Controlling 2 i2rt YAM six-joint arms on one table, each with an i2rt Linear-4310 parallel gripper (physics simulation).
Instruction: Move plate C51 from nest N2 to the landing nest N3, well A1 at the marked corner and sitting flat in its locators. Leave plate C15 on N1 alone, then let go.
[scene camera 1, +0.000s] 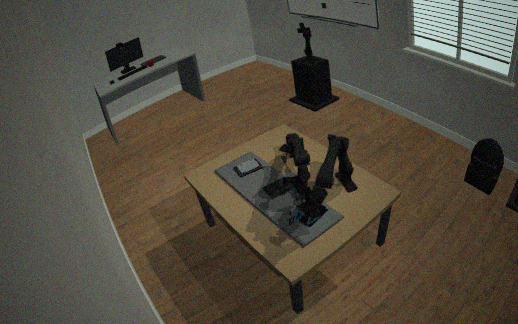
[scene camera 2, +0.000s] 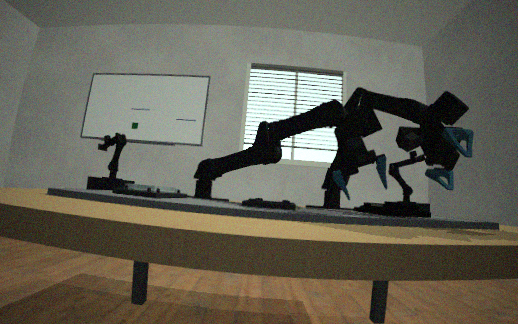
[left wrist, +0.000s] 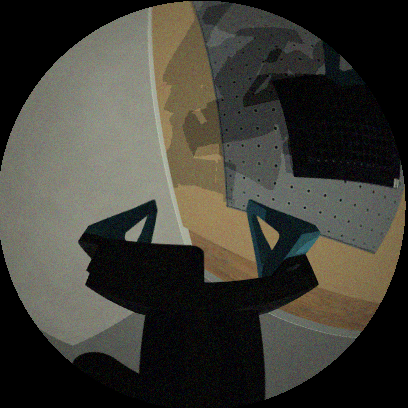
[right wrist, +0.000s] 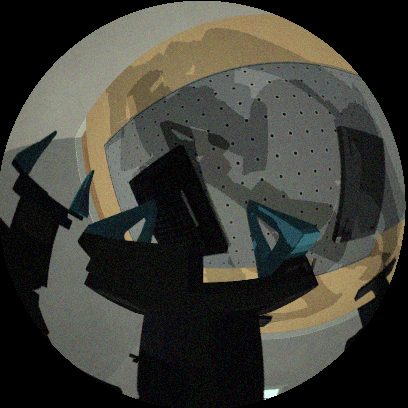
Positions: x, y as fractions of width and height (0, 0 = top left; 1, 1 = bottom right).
Observation:
The left gripper (scene camera 2: 0.89, 0.54) is open and holds nothing. Also in view: a black tray (right wrist: 0.43, 0.55). The right gripper (scene camera 2: 0.71, 0.60) is open, with nothing in its grasp.
The left gripper shows as well in the left wrist view (left wrist: 0.49, 0.50) and in the right wrist view (right wrist: 0.18, 0.37). The right gripper is seen too in the right wrist view (right wrist: 0.49, 0.50).

